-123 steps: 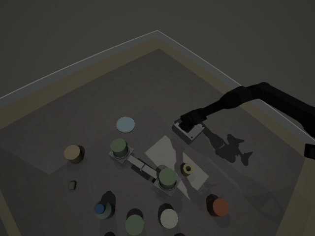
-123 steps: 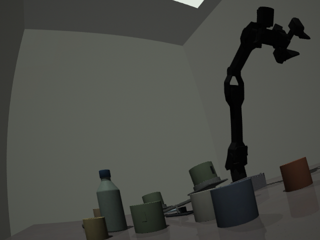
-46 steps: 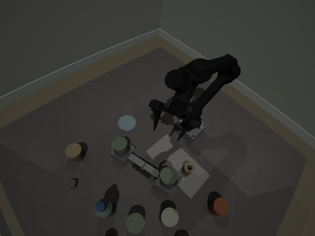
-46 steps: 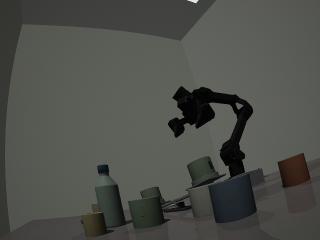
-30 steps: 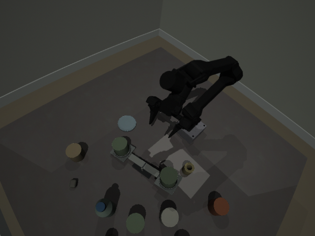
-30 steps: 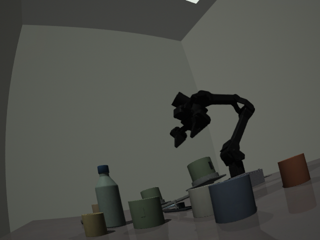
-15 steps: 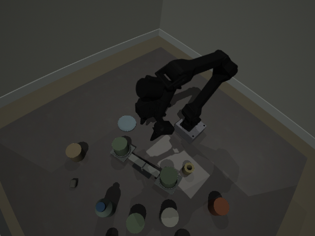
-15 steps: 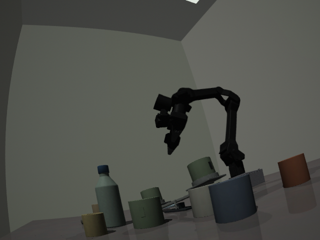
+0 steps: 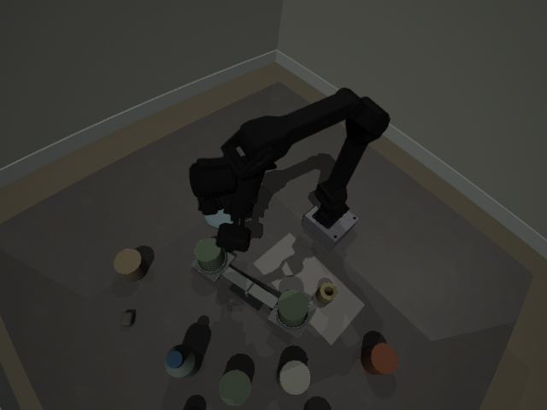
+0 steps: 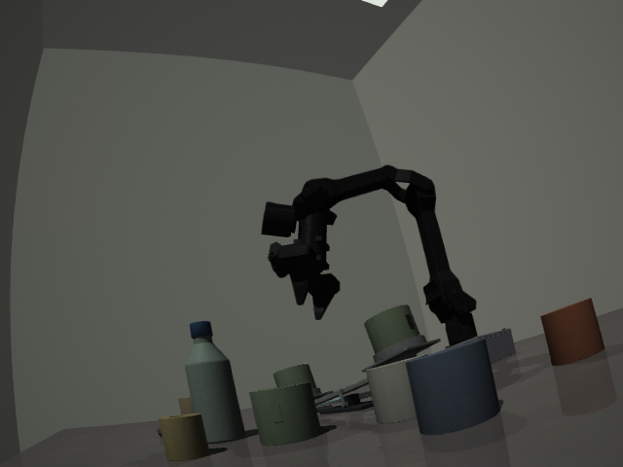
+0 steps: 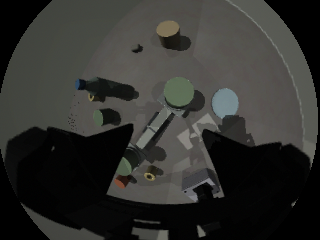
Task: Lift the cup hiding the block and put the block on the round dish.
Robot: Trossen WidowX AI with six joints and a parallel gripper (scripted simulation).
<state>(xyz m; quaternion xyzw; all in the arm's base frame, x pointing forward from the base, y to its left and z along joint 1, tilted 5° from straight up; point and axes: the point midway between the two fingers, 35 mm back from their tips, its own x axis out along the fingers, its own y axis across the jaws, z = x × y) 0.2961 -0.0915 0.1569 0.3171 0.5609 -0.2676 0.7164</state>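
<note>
Now: the teal block 40 mm ahead of my gripper tip, 40 mm to the right of it and 150 mm below it. From my gripper tip the other things lie so: balance: 20 mm ahead, 90 mm to the left, 150 mm below; tan cylinder: 220 mm ahead, 180 mm to the right, 150 mm below; round light-blue dish: 90 mm behind, 150 mm to the right, 190 mm below.
</note>
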